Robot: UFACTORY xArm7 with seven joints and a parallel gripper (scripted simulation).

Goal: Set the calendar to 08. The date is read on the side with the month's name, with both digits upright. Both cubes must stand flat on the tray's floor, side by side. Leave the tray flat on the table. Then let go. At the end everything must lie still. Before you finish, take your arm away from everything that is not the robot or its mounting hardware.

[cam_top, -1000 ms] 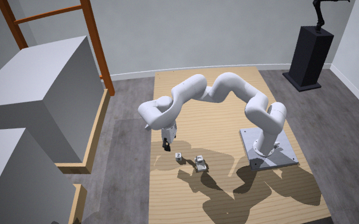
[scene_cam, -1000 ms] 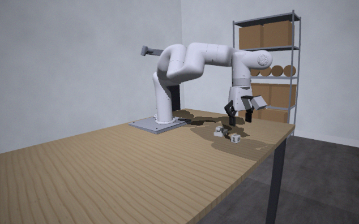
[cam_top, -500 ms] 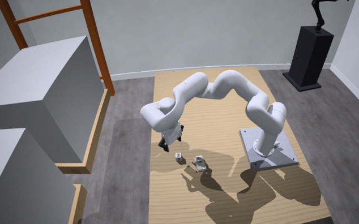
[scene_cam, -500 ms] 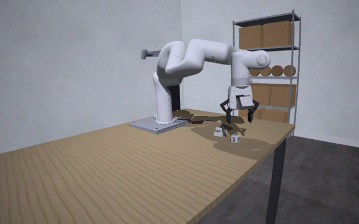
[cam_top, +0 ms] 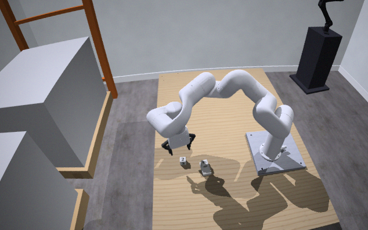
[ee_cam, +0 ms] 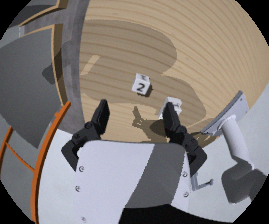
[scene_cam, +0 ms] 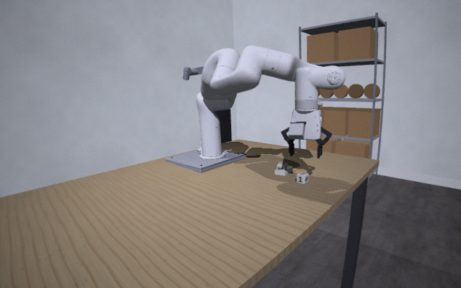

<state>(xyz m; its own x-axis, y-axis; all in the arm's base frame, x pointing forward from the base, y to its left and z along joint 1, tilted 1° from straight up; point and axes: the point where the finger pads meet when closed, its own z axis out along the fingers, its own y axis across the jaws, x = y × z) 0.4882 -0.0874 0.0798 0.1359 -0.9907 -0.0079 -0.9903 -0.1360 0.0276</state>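
Now: hand 1 cm past the white digit cube, 1 cm to the right of it and 9 cm above it. Also, from my hand: white tray (11 cm behind, 8 cm to the left, 10 cm below).
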